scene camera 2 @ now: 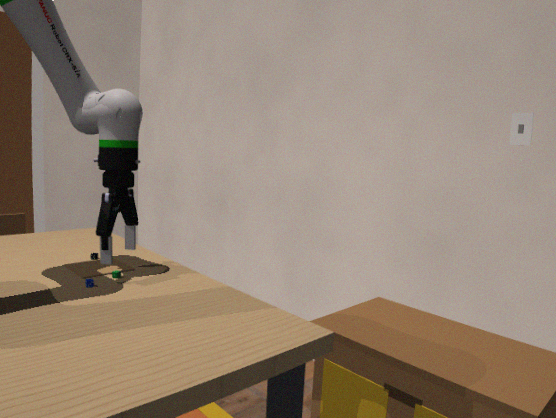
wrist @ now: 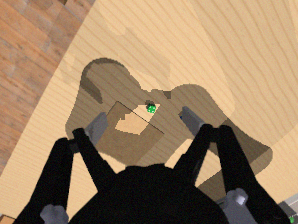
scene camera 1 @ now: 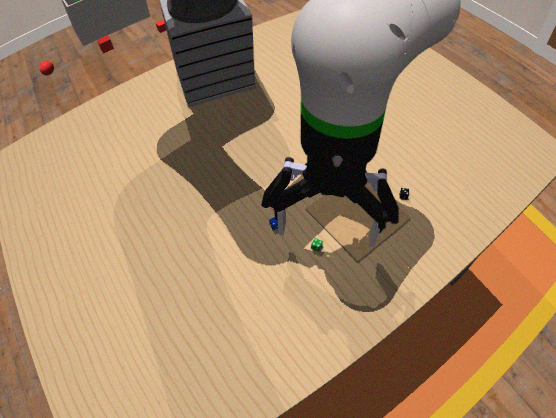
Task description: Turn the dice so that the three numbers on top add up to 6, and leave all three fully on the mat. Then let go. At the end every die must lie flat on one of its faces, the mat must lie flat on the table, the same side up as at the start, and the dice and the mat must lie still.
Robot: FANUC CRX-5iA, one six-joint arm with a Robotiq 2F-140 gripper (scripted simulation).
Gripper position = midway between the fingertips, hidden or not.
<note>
In view: the gripper [scene camera 1: 327, 233] and a tan mat [scene camera 1: 345, 221].
The tan mat is seen too in scene camera 2 [scene camera 2: 87, 269]. The gripper shows as well in scene camera 2 [scene camera 2: 119, 256] and in the wrist view [wrist: 144, 115].
</note>
